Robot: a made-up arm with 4 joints.
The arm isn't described. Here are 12 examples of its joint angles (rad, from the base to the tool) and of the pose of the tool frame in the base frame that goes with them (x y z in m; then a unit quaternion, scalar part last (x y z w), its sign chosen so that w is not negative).
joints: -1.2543 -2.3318 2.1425 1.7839
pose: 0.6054 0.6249 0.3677 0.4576 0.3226 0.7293 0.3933
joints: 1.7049 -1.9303 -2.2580 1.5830
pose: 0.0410 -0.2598 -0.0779 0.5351 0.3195 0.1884 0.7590
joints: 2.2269 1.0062 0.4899 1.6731
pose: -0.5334 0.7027 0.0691 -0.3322 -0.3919 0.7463 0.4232
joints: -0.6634 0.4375 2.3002 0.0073
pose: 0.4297 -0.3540 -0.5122 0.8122 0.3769 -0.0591 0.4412
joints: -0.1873 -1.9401 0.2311 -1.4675
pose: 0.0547 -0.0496 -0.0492 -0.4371 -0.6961 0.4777 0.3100
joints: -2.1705 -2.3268 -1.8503 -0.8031
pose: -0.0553 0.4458 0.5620 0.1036 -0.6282 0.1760 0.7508
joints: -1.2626 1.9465 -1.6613 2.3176
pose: 0.1597 0.1736 0.4298 -0.4538 -0.5268 0.3365 0.6351
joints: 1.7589 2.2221 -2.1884 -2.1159
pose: -0.3112 0.3598 0.7096 0.5251 0.2207 0.8198 0.0589
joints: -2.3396 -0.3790 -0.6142 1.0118
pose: 0.3213 0.4231 0.1803 0.2097 -0.2765 0.5320 0.7724
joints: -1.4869 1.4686 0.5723 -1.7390
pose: 0.2035 0.1928 0.2150 0.2887 0.6114 0.7195 0.1590
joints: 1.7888 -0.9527 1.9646 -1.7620
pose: -0.7417 0.1798 -0.1237 -0.3994 -0.6720 0.3748 0.4984
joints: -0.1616 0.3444 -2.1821 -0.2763
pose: 0.1921 -0.1852 -0.5144 -0.8680 0.1291 0.2471 0.4109
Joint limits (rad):
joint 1: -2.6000..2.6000
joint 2: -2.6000..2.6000
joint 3: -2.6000..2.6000
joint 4: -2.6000..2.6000
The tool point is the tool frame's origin. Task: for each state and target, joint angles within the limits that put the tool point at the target. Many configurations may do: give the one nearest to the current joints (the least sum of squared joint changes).
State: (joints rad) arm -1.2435 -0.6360 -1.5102 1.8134
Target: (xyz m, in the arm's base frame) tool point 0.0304 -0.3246 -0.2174
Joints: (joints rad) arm -1.0752 -0.7177 -1.3789 2.3333
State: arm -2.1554 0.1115 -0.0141 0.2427
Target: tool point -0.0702 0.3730 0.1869
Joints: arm -2.4768 -0.7930 -0.1420 -0.3188
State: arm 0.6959 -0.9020 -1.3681 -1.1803
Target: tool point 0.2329 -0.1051 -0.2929
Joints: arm 0.7051 -0.5520 -0.7801 -1.3771
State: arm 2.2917 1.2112 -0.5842 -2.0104
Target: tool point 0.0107 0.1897 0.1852
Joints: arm 1.5359 0.8089 -0.1699 -2.0672
